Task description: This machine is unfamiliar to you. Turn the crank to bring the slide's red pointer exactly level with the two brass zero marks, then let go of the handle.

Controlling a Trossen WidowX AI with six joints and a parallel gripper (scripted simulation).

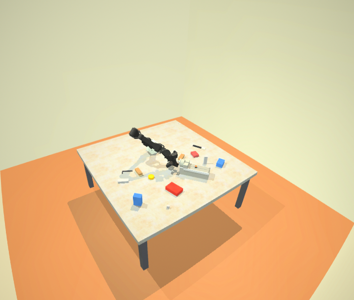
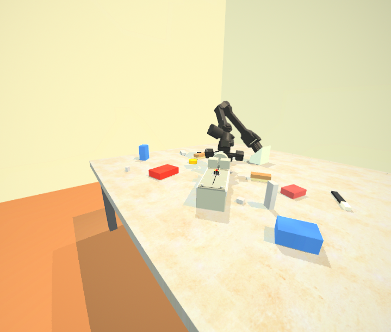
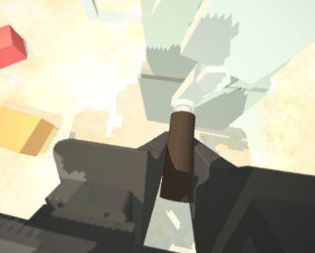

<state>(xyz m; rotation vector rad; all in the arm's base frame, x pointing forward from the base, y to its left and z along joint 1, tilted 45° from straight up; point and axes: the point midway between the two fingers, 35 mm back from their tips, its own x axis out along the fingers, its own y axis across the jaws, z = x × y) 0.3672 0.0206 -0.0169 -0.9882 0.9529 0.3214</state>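
Right now my gripper tip is 4 cm below the crank. The rest, counted from my gripper tip: brown crank handle: 1 cm behind, 1 cm to the right, 3 cm above; then red pointer: 13 cm ahead, 9 cm to the left, 5 cm above; then yellow disc: 3 cm behind, 26 cm to the right, 3 cm below.
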